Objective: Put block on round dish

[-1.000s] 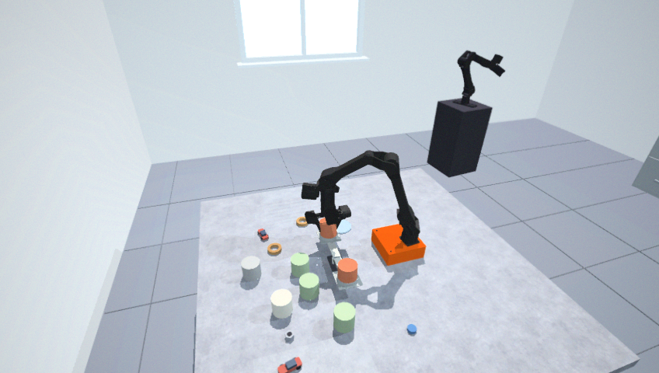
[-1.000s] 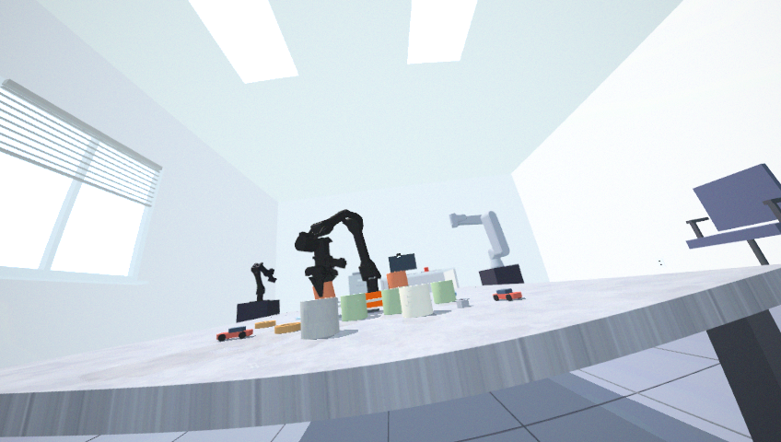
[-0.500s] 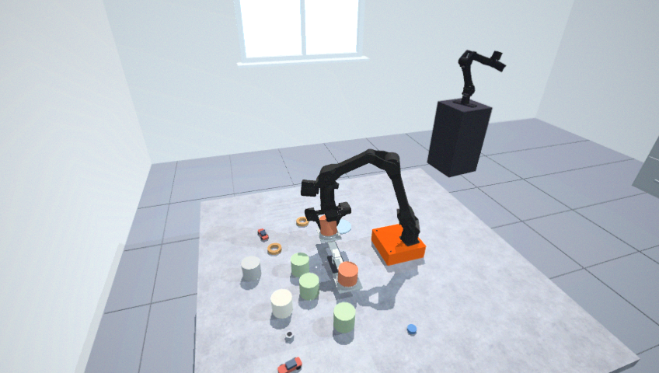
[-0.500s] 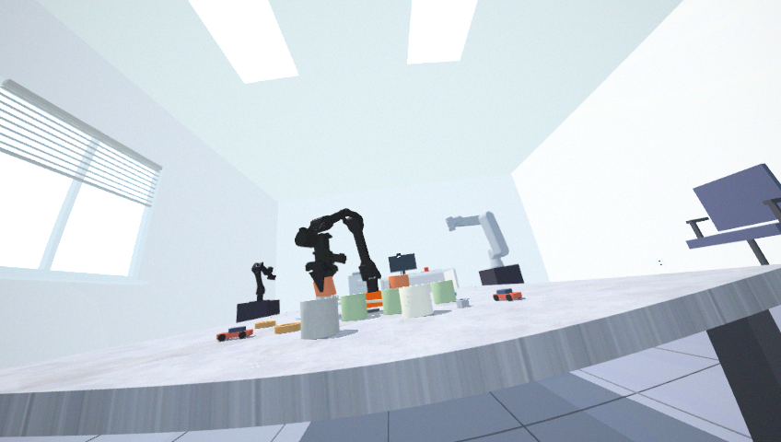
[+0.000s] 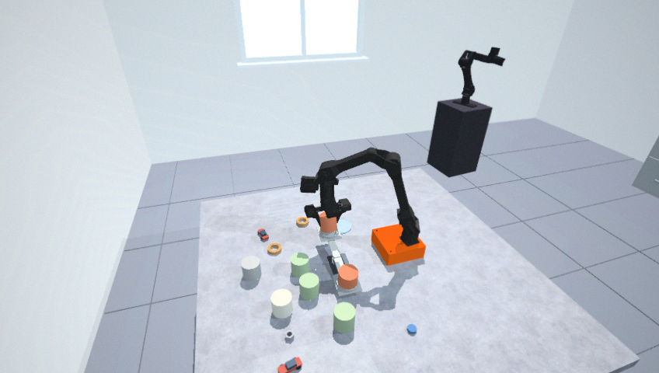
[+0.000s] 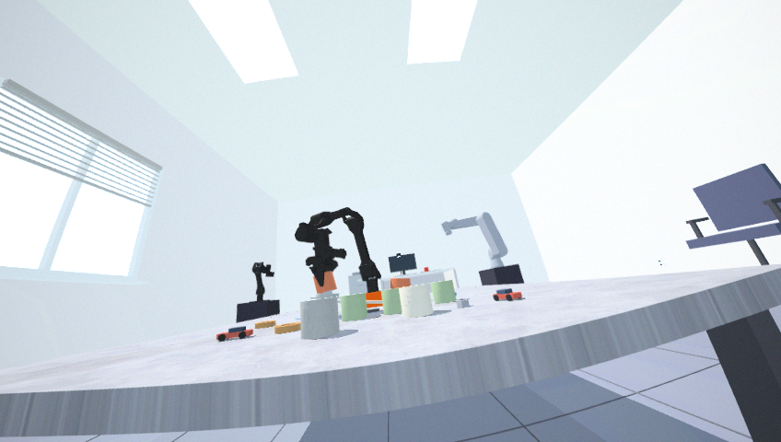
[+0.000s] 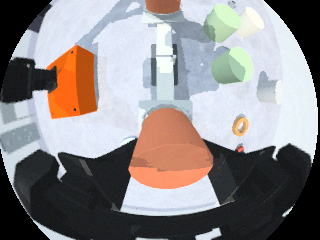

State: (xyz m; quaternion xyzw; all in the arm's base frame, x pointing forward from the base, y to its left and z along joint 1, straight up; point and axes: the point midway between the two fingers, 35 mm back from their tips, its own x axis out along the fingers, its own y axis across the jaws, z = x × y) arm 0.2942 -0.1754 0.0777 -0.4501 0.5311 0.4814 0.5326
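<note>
Now: the small pale block 1 cm to the left of my gripper tip and 2 cm below it. Also, from my gripper tip: small balance: 2 cm ahead, 13 cm to the left, 7 cm below; pale blue round dish: 10 cm behind, 9 cm to the right, 10 cm below; small grey nut: 29 cm ahead, 37 cm to the left, 10 cm below.
</note>
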